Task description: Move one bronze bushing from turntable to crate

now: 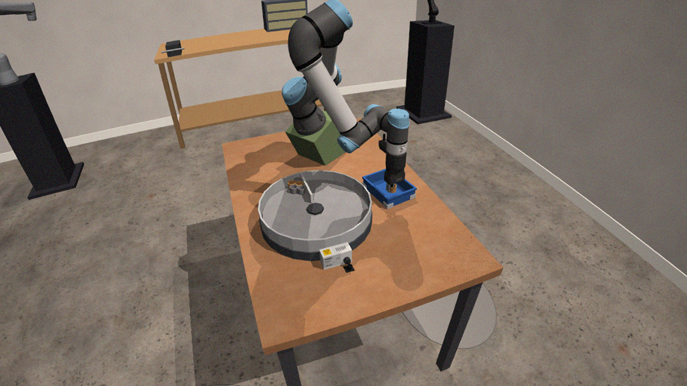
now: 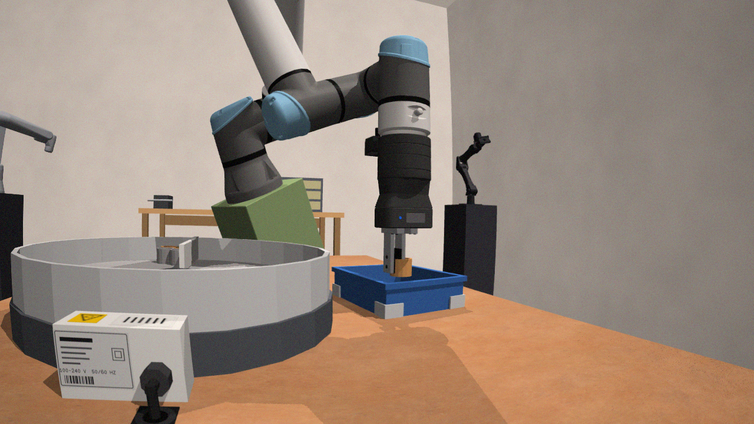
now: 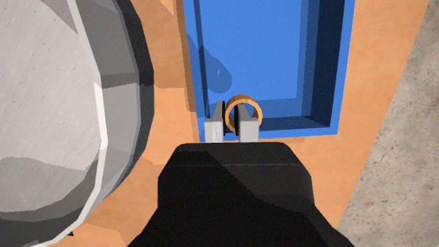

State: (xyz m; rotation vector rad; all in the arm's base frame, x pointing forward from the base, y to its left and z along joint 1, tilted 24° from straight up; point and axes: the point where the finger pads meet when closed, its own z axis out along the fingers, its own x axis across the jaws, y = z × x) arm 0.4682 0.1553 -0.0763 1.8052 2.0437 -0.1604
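The blue crate is 6 cm behind my hand, 3 cm to the left of it and 5 cm below it. The rest, counted from my hand: grey turntable: 1 cm behind, 31 cm to the right, 2 cm below.
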